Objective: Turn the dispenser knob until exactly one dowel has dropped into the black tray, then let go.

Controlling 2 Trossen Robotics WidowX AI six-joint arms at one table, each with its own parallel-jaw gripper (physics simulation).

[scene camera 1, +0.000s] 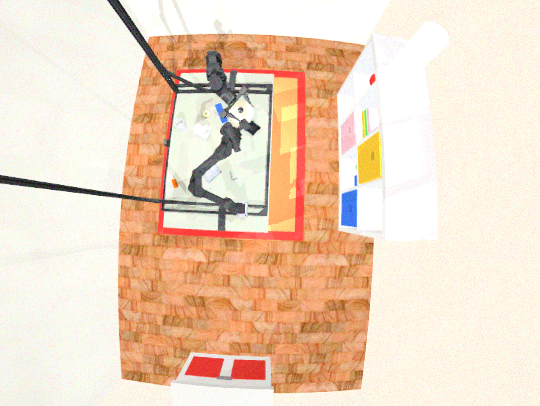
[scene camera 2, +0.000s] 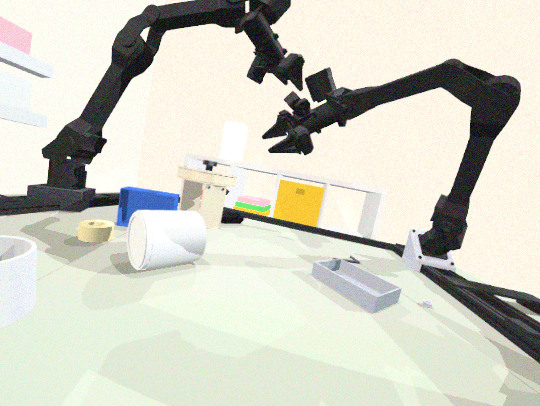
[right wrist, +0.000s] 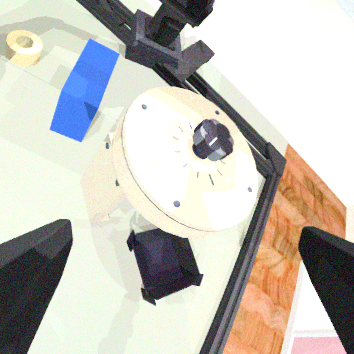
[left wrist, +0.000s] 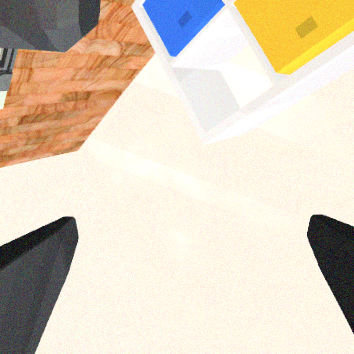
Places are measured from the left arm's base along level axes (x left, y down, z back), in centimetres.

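Where they show: left gripper, fingertip midpoint: (scene camera 1: pixel 247 114) (scene camera 2: pixel 293 87) (left wrist: pixel 193 226); right gripper, fingertip midpoint: (scene camera 1: pixel 236 125) (scene camera 2: pixel 265 144) (right wrist: pixel 188 234); left arm's base, link origin: (scene camera 2: pixel 65 186) (right wrist: pixel 159 33); right arm's base, link origin: (scene camera 1: pixel 241 208) (scene camera 2: pixel 432 246).
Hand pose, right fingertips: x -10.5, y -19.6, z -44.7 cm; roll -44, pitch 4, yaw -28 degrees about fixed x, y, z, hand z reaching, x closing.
Things, the pixels of their top centre, and the offset from my right fingertips. "spot": a spot on its surface instead.
- cream dispenser, top centre: (right wrist: pixel 200 149) (scene camera 2: pixel 208 170) (scene camera 1: pixel 241 111) dx +8.9, dy +9.6, dz +11.8 cm
- black tray, top centre: (right wrist: pixel 167 258) (scene camera 2: pixel 228 213) (scene camera 1: pixel 252 128) dx +11.7, dy +21.9, dz +3.3 cm
- blue box, top centre: (right wrist: pixel 93 69) (scene camera 2: pixel 151 191) (scene camera 1: pixel 220 110) dx -1.3, dy +16.2, dz +24.8 cm
- tan ring, top centre: (right wrist: pixel 24 41) (scene camera 2: pixel 97 223) dx -10.7, dy +21.8, dz +32.0 cm
- white cylinder, surface spot: (scene camera 2: pixel 172 237) spot: dx -24.3, dy +18.8, dz +20.0 cm
- grey tray, top centre: (scene camera 2: pixel 355 274) (scene camera 1: pixel 210 172) dx -29.9, dy +21.8, dz -8.6 cm
The cream dispenser (scene camera 2: pixel 188 173) (right wrist: pixel 150 165) has a round top with tick marks. Its dark lobed knob (scene camera 1: pixel 240 110) (scene camera 2: pixel 209 165) (right wrist: pixel 213 140) carries a white line pointing up-right in the right wrist view. The black tray (scene camera 1: pixel 254 128) (scene camera 2: pixel 232 218) (right wrist: pixel 165 262) sits at the dispenser's foot; I can make out no dowel in it. My right gripper (scene camera 2: pixel 267 144) (right wrist: pixel 188 234) is open and empty, above the dispenser and clear of the knob. My left gripper (scene camera 2: pixel 294 85) (left wrist: pixel 193 226) is open and empty, higher up; the dispenser does not show in the left wrist view.
A blue box (scene camera 2: pixel 150 206) (right wrist: pixel 75 100) and a tan ring (scene camera 2: pixel 96 232) (right wrist: pixel 31 56) are beside the dispenser. A white cylinder (scene camera 2: pixel 172 237) lies on its side. A grey tray (scene camera 2: pixel 345 285) is near the right arm's base. Both arms are close together above the dispenser.
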